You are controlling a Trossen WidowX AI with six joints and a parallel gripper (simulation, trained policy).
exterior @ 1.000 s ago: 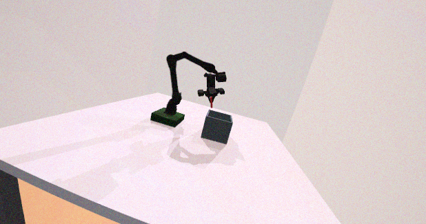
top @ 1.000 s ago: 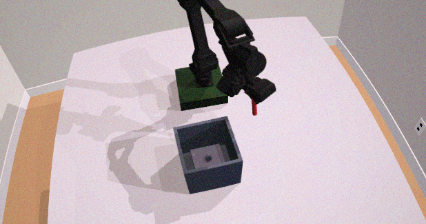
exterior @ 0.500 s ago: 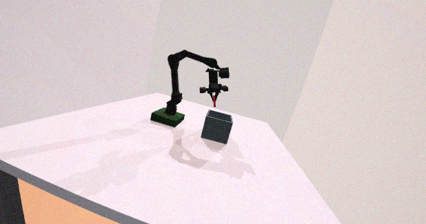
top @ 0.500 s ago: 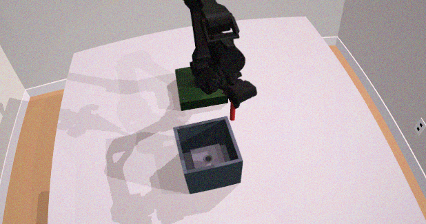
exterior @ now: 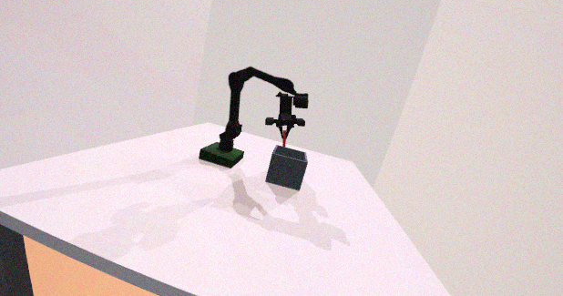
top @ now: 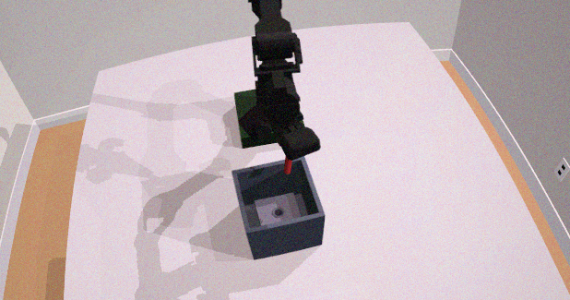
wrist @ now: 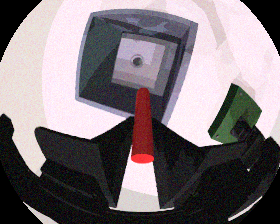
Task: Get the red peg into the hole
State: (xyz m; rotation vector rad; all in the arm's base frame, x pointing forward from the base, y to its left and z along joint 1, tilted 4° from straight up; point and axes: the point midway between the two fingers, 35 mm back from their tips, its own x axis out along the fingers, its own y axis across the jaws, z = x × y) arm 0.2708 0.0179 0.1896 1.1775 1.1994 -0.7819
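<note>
Right now the pale plate is 50 mm ahead of my gripper tip, 40 mm to the right of it and 140 mm below it. Also, from my gripper tip: red peg 10 mm to the right.
</note>
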